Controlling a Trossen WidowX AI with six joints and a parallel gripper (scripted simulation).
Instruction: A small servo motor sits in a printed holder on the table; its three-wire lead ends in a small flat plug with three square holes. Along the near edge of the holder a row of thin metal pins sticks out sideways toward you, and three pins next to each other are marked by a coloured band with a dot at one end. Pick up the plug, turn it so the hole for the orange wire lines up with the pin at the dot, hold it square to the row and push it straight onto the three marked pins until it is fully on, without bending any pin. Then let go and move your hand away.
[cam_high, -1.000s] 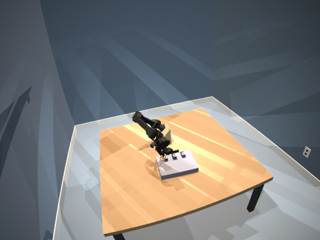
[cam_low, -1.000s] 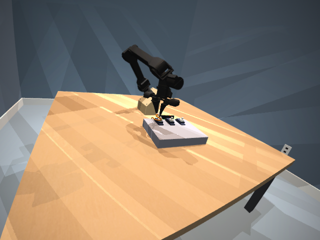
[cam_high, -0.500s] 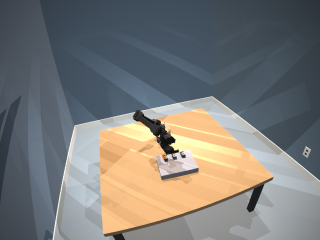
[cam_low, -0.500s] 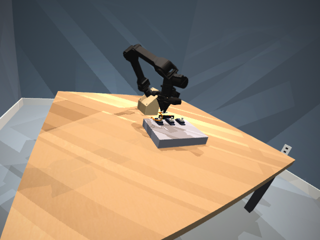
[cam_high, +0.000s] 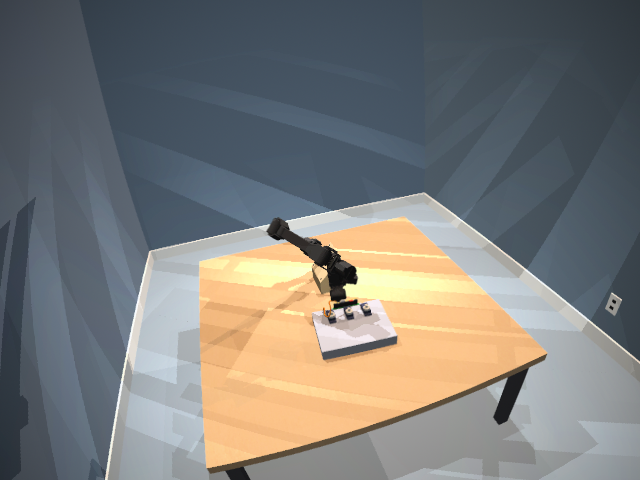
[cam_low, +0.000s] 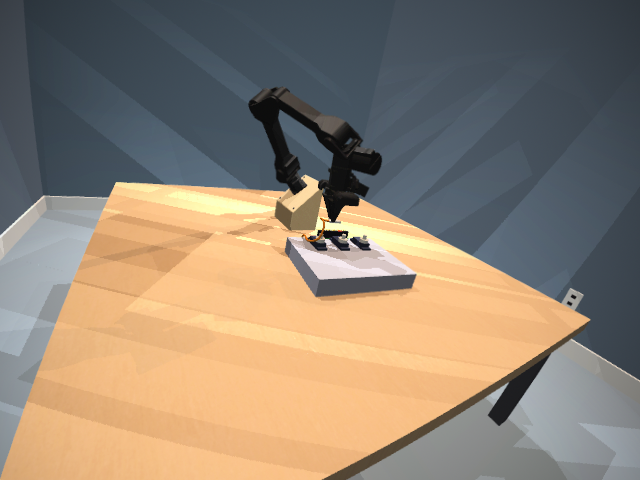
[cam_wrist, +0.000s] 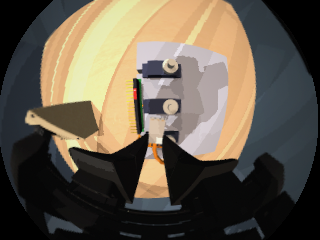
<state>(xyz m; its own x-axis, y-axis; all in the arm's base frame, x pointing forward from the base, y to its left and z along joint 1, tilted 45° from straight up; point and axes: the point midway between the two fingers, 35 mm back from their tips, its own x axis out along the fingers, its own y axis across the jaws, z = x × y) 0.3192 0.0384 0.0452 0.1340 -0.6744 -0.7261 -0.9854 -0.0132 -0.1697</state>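
My gripper tip is 4 cm past the red band, 6 cm to the right of it and 5 cm above it. From my gripper tip the other things lie so: dark pin strip 4 cm behind, 3 cm to the left, 6 cm below; grey printed holder 12 cm ahead, 4 cm to the left, 9 cm below.
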